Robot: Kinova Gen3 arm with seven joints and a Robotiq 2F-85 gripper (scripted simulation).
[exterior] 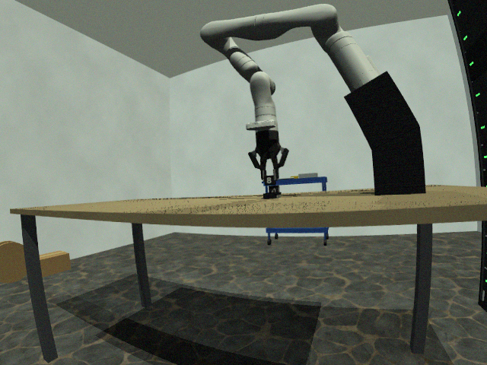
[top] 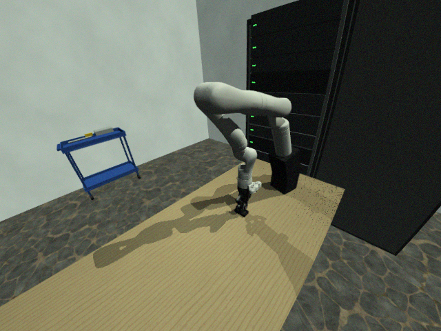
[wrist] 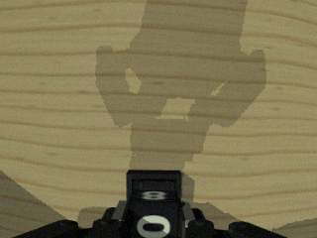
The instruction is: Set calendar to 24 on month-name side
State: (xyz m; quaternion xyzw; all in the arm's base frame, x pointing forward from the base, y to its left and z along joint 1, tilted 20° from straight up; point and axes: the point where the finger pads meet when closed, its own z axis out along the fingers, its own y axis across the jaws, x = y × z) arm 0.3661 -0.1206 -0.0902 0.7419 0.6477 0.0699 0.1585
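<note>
The black cube is 20 mm below my hand. From my hand the other things lie so: black tray (20 mm to the right, 60 mm below); black date cube (10 mm behind, 30 mm to the right, 50 mm below).
</note>
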